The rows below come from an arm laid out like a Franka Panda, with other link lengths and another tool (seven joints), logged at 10 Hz.
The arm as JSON. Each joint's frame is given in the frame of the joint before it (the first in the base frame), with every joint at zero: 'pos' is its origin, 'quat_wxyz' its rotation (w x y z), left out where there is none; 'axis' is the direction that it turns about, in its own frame. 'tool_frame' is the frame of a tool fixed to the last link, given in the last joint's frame.
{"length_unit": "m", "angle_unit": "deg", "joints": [
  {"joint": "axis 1", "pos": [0.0, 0.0, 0.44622], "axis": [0.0, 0.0, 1.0]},
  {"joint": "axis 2", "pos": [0.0, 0.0, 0.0], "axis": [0.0, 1.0, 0.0]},
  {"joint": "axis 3", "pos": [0.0, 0.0, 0.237], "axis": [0.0, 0.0, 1.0]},
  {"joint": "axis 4", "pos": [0.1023, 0.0, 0.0], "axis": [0.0, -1.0, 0.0]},
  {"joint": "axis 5", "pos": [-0.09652, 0.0, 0.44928], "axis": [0.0, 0.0, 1.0]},
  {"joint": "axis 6", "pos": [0.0, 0.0, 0.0], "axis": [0.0, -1.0, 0.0]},
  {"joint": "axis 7", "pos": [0.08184, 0.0, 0.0], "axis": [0.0, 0.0, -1.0]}
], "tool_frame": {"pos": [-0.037, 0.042, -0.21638], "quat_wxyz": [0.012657, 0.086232, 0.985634, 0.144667]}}
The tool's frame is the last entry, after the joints.
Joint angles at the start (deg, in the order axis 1, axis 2, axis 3, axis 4, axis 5, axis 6, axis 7): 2.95, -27.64, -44.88, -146.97, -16.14, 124.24, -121.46
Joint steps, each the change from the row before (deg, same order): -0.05, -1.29, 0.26, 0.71, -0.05, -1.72, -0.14; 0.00, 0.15, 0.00, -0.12, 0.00, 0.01, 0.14; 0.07, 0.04, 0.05, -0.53, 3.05, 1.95, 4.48; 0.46, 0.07, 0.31, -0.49, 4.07, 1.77, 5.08; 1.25, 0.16, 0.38, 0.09, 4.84, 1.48, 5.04
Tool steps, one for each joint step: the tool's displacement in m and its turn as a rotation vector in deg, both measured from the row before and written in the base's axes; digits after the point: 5 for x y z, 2 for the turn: 0.00145, -0.00046, 0.01244, 0.31, -0.32, 0.29; -0.00086, 0.00082, -0.00187, 0.06, 0.24, -0.10; 0.00467, 0.01119, -0.00332, 1.97, -1.80, -6.06; 0.00847, 0.01791, -0.00235, 2.91, -1.70, -6.66; 0.01503, 0.02228, 0.00232, 3.52, -1.76, -6.37
